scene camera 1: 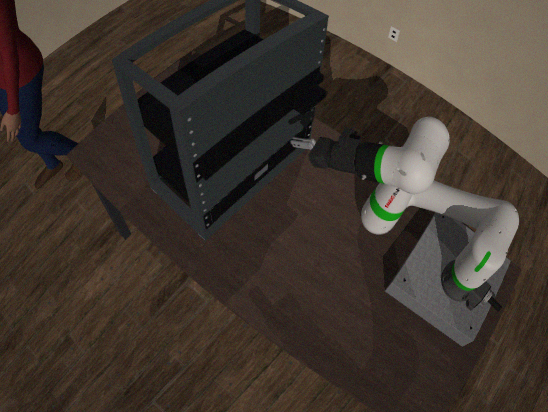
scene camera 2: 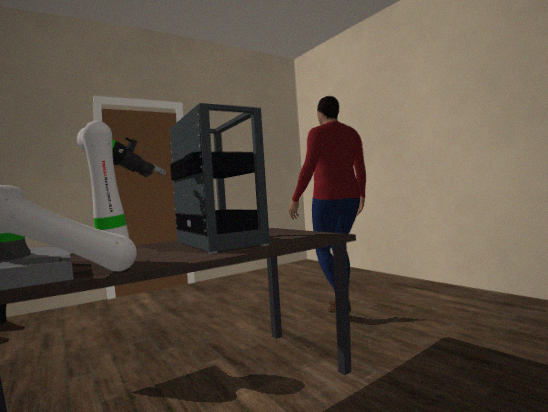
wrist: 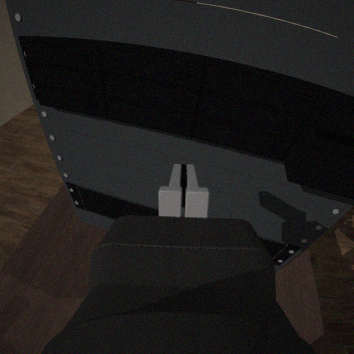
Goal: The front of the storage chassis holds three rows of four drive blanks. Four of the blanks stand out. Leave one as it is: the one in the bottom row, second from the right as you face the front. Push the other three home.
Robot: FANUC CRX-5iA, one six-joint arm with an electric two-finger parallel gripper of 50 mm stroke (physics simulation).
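Where they show: gripper, fingertip midpoint: (scene camera 1: 293,142) (scene camera 2: 164,173) (wrist: 183,176); arm's base, link origin: (scene camera 1: 459,281) (scene camera 2: 7,256).
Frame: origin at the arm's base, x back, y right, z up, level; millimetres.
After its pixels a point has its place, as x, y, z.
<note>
The storage chassis (scene camera 1: 240,138) @[-688, -321, 321] (scene camera 2: 185,166) @[-699, -166, 309] (wrist: 150,85) @[-691, -276, 319] is the wide black band across the upper part of the rack front. In the wrist view its face is very dark. Faint seams divide it into drive blanks (wrist: 150,107) @[-691, -276, 293], but I cannot tell which stand out and which are flush. The band's right part runs out of the wrist view. My gripper (scene camera 1: 293,143) @[-610, -209, 284] (scene camera 2: 164,172) @[-610, -209, 284] (wrist: 183,176) @[-610, -209, 284] is shut and empty. Its light fingers point at the rack front. In the wrist view the tips show over the grey panel below the chassis, and in scene camera 2 they are apart from the rack.
The grey rack (scene camera 1: 250,75) @[-706, -273, 509] (scene camera 2: 208,200) @[-745, 25, 147] (wrist: 125,137) @[-703, -318, 232] stands on the brown table (scene camera 1: 320,250) @[-429, -230, -76] (scene camera 2: 295,238) @[-1212, -86, -76]. A lower black unit (scene camera 1: 235,196) @[-701, -338, 36] (scene camera 2: 200,225) @[-724, -56, 40] (wrist: 112,200) @[-699, -359, 71] sits near its base. The arm's shadow falls on the panel's right side in the wrist view. A person (scene camera 1: 22,60) (scene camera 2: 336,160) is behind the table.
</note>
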